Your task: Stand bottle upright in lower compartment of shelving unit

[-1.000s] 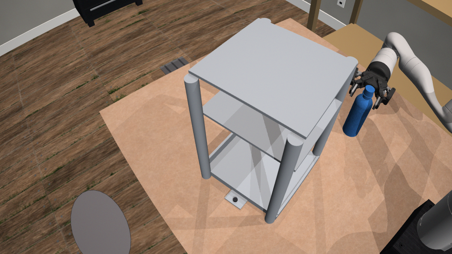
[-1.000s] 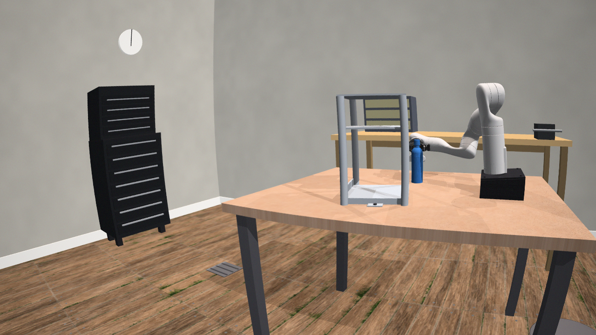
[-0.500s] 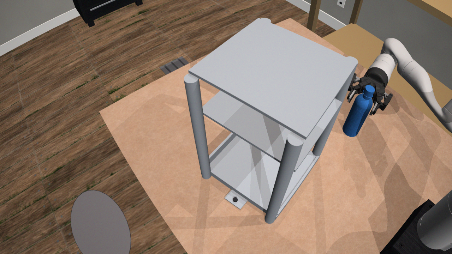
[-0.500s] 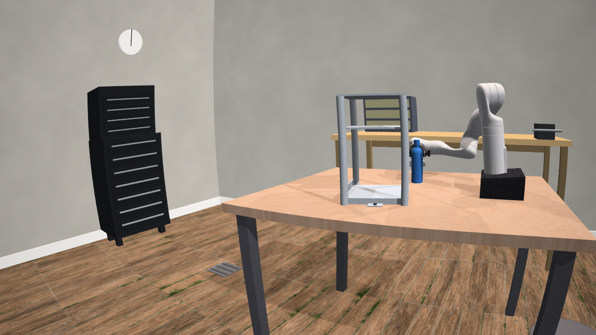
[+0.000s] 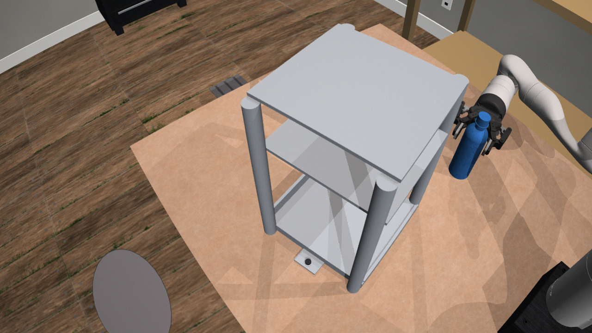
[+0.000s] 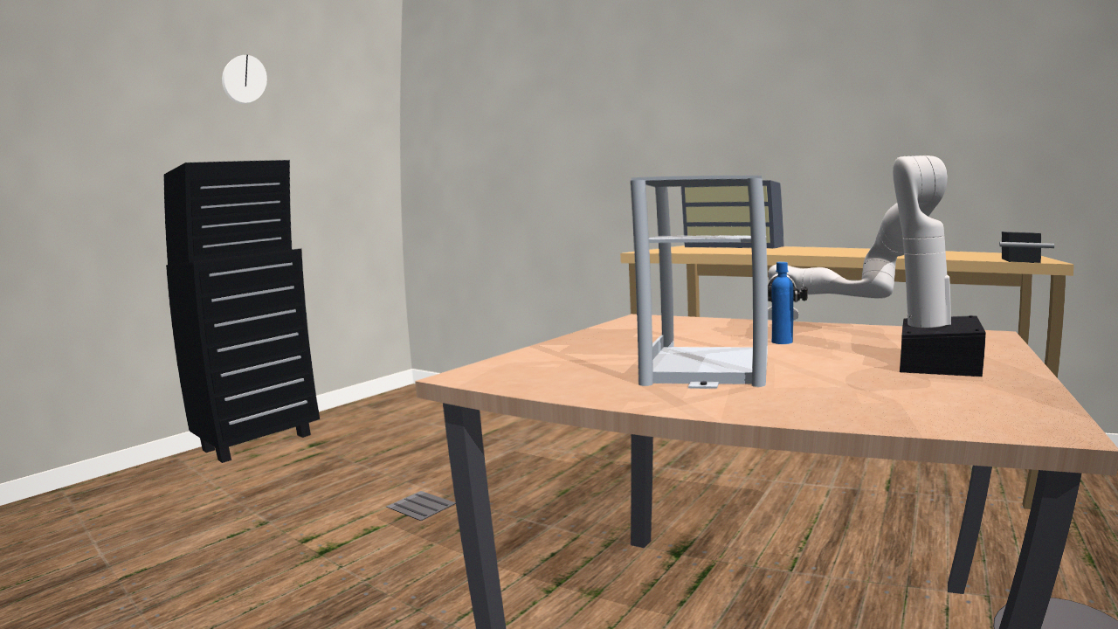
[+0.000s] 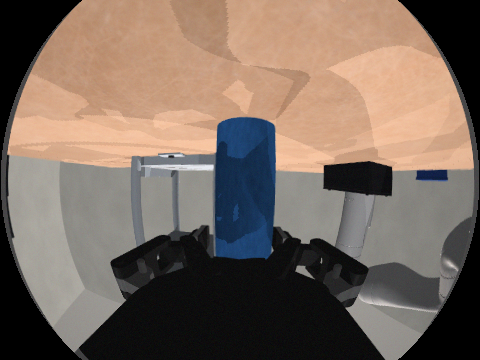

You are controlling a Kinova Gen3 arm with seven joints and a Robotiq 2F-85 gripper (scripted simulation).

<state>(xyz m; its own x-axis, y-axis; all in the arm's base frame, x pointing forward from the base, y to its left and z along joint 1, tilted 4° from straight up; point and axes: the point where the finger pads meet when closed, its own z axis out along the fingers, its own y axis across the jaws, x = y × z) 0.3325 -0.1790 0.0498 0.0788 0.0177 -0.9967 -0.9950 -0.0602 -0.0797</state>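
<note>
Right now the blue bottle is 10 mm above my hand. Round my hand: grey shelving unit (270 mm to the left, 120 mm ahead, 70 mm above).
</note>
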